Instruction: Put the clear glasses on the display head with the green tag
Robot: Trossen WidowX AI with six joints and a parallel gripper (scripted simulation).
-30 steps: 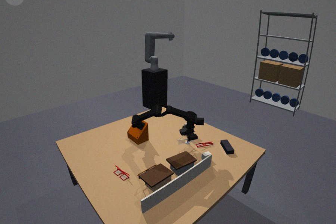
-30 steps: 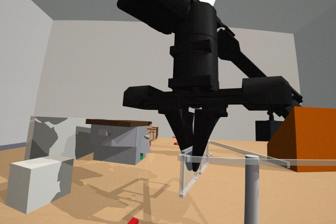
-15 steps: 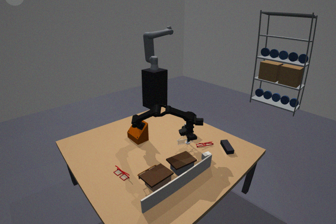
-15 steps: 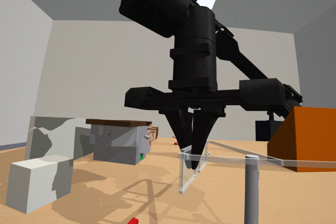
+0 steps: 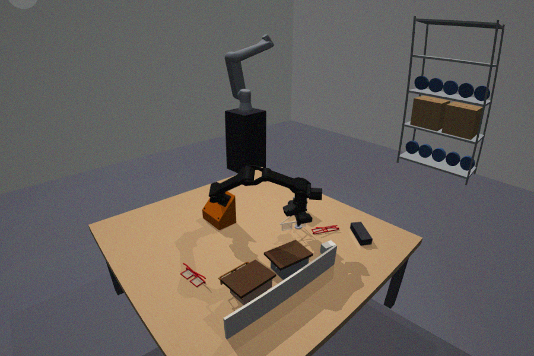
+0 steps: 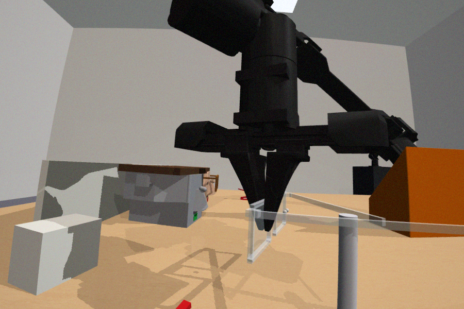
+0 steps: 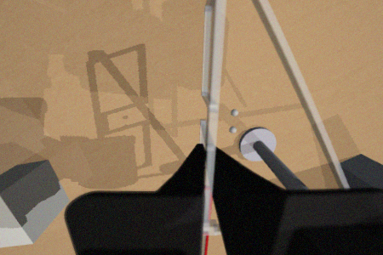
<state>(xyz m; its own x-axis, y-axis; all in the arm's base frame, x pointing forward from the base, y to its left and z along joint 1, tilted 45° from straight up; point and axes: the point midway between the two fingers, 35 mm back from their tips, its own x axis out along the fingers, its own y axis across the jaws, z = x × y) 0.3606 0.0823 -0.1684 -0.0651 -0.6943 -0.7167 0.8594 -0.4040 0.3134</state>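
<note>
Right now the grey stand post is 60 mm to the left of my gripper tip, 40 mm behind it and 30 mm below it. From my gripper tip the other things lie so: black box: 250 mm ahead, 210 mm to the left, 40 mm below; then grey display head: 250 mm to the right, 120 mm ahead; then white block: 200 mm ahead, 30 mm below, 20 mm to the right.
</note>
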